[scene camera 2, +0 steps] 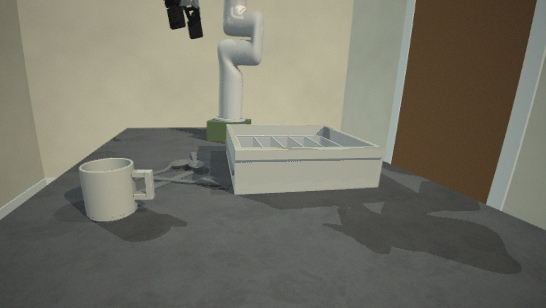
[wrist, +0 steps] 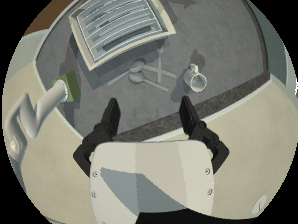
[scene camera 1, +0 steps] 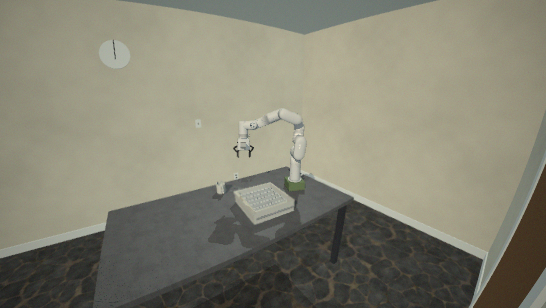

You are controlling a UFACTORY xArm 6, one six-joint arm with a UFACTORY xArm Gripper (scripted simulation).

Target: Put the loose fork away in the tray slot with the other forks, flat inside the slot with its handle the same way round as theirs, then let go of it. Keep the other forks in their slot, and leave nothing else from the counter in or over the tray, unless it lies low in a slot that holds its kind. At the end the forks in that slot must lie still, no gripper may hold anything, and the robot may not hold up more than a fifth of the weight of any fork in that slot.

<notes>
In view: a white mug (scene camera 2: 111, 195) and a cutlery tray (scene camera 2: 244, 140).
</notes>
